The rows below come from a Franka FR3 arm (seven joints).
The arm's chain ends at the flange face. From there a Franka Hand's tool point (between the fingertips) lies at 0.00 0.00 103.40 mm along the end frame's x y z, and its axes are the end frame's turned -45 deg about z.
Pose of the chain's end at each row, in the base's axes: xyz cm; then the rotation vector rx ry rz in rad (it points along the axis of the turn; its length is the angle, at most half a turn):
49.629 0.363 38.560 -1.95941 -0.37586 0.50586
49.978 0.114 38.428 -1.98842 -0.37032 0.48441
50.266 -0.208 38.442 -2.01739 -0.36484 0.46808
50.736 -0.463 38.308 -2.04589 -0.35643 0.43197
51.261 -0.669 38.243 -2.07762 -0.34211 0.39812
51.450 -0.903 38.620 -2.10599 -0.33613 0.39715
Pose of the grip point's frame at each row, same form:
44.408 8.378 34.634 -1.63730 -1.07791 -0.00646
44.946 8.109 34.223 -1.66769 -1.08507 -0.01943
45.392 7.738 33.969 -1.69747 -1.09189 -0.02720
46.162 7.499 33.553 -1.73039 -1.09741 -0.05446
47.002 7.287 33.195 -1.76831 -1.09857 -0.07858
47.253 6.932 33.336 -1.79602 -1.10355 -0.07094

